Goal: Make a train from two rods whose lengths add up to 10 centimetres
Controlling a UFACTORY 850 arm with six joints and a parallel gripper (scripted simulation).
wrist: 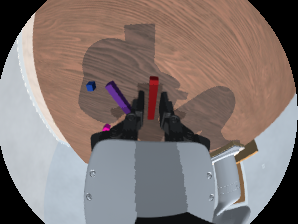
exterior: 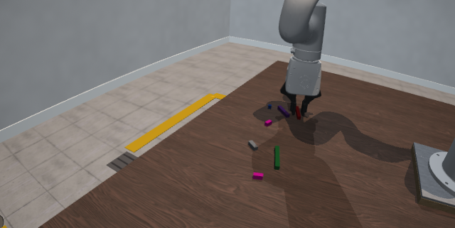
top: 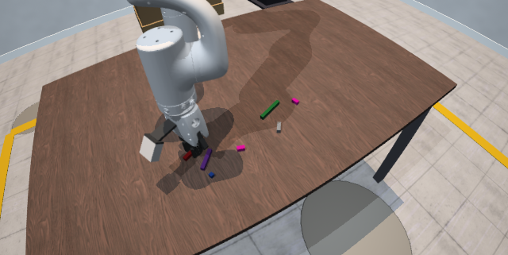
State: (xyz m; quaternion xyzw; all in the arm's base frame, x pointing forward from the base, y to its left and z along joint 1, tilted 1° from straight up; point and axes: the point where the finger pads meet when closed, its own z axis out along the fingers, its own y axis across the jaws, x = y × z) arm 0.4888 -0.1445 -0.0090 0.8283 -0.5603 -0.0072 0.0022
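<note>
Now: hand 2 cm above the red rod. The rest, counted from my hand: grey rod: 23 cm to the left, 5 cm ahead, 2 cm below; then purple rod: 4 cm ahead, 2 cm to the left, 2 cm below; then small blue rod: 9 cm ahead, 2 cm below, 1 cm to the left.
</note>
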